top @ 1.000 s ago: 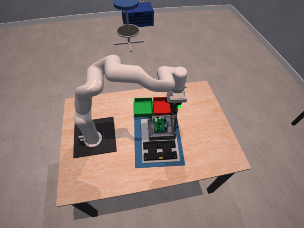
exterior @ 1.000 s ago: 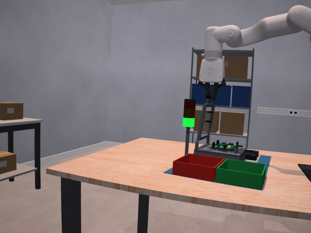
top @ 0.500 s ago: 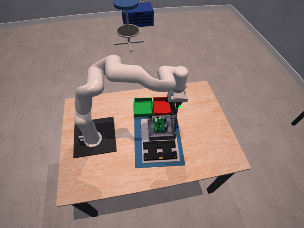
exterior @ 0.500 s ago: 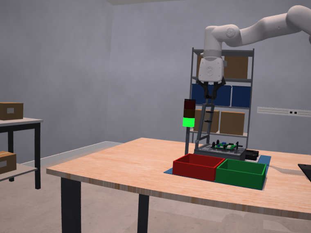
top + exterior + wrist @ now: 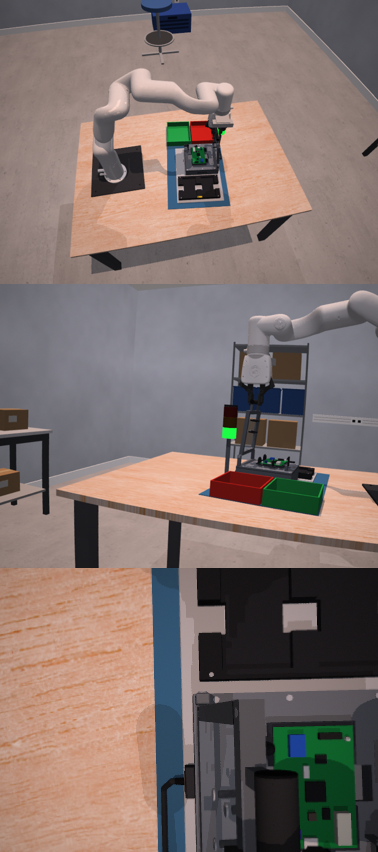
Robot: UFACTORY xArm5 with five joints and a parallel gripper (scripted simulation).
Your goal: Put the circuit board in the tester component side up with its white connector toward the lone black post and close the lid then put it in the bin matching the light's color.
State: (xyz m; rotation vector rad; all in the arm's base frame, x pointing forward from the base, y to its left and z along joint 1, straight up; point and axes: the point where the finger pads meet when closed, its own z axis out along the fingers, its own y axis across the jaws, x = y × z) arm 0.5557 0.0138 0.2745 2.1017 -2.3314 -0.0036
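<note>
My hand is 8 cm past the green circuit board, 1 cm to the right of it and 21 cm above it. Also, from my hand: red bin 2 cm behind, 20 cm to the left, 27 cm below; then lid 1 cm ahead, 10 cm below; then green bin 17 cm behind, 21 cm to the left, 27 cm below.
</note>
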